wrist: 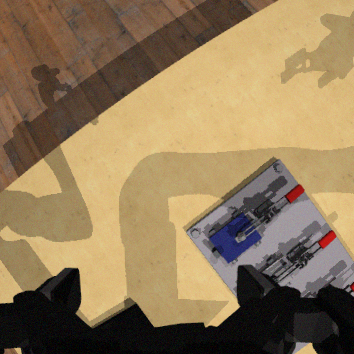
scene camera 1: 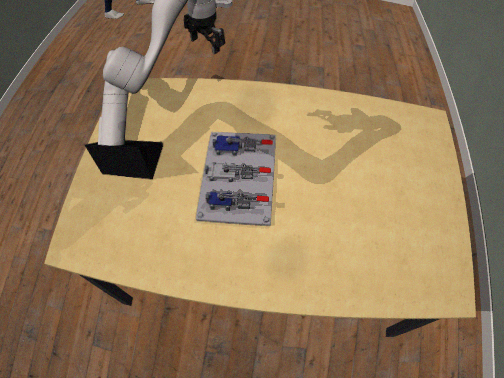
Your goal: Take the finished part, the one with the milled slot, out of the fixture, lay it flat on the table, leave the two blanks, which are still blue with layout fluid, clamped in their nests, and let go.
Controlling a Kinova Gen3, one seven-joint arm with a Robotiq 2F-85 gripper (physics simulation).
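Places are measured from the arm's base along level axes (x ahead, y left, z up), in millimetres.
Where they show: gripper, between the fingertips: [wrist: 158,284] [scene camera 1: 204,46]; arm's base, origin of its link: [scene camera 1: 112,144].
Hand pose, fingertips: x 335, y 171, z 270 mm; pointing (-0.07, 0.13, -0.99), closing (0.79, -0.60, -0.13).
Each offset is from my fingertips to the top centre of the thing. "spot": to the spot under its first point. Level surfaces: height alone.
The fixture plate [scene camera 1: 235,217] [wrist: 306,216] lies on the table with three nests in a row. The finished part @[dx +43, dy -191, dz -383 mm] [scene camera 1: 215,172], pale grey, sits in the middle nest; its slot is too small to make out, and in the wrist view a finger covers its place. One blue blank @[spot: dx +55, dy -87, dz -372 mm] [scene camera 1: 228,143] [wrist: 231,246] sits in the far nest. The other blue blank @[dx +52, dy -301, dz -373 mm] [scene camera 1: 218,199] sits in the near nest. Toggle clamps with red handles reach over the nests from the right. My gripper [scene camera 1: 205,44] [wrist: 158,284] is open and empty, high up and well away from the fixture, toward the table's far edge.
The table @[dz -414 mm] [scene camera 1: 360,240] [wrist: 150,120] extends around the fixture. The black arm base [scene camera 1: 127,160] stands left of the fixture. The red clamp handles @[spot: dx +186, dy -197, dz -363 mm] [scene camera 1: 265,170] [wrist: 327,239] point right. Bolt heads sit at the plate's corners. Arm shadows cross the table. Somebody's foot [scene camera 1: 114,15] shows on the floor beyond.
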